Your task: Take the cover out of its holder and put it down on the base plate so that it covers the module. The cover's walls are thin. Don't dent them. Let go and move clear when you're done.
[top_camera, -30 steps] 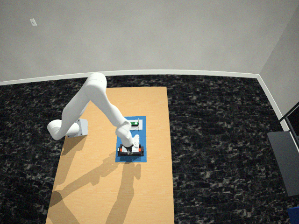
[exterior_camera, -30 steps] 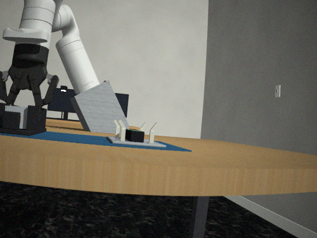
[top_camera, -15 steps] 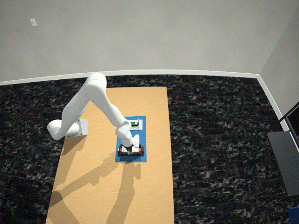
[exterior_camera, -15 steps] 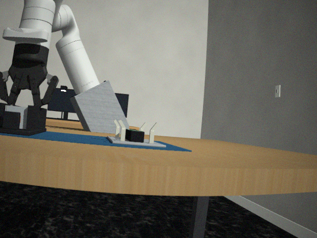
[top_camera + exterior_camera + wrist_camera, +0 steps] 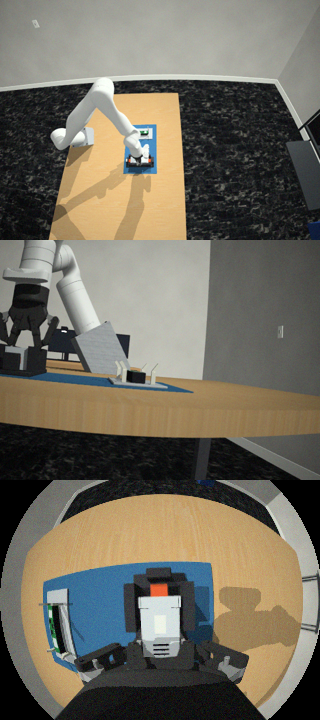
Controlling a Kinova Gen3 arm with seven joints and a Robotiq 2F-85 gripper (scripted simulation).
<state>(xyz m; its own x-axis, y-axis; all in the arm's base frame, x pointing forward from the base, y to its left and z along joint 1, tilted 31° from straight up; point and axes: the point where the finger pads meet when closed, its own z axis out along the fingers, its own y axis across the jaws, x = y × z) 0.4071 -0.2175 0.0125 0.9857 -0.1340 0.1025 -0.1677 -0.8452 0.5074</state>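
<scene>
The cover lies right at my hand.
</scene>
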